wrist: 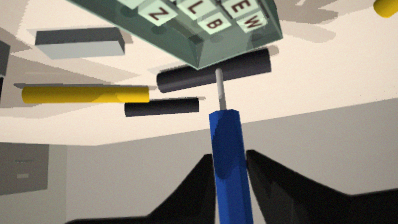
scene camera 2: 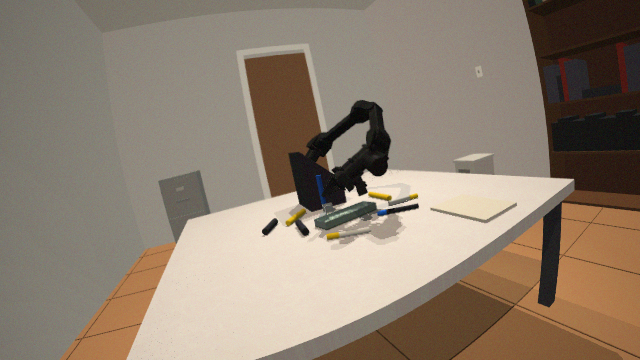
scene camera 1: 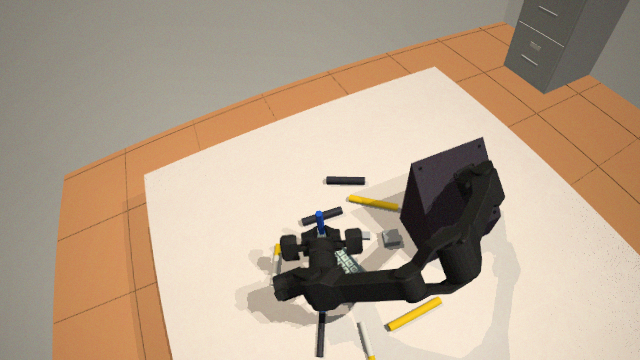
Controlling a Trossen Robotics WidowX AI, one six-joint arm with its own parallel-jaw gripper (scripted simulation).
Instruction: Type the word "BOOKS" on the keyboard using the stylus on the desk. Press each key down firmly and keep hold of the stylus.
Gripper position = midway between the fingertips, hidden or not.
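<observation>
Gripper visible (scene camera 1: 321, 226), also wrist view (wrist: 229, 159), also scene camera 2 (scene camera 2: 322, 195). Notepad (scene camera 2: 482, 209); out of frame in the wrist view; out of frame in scene camera 1. Yellow cylinder (wrist: 46, 94).
</observation>
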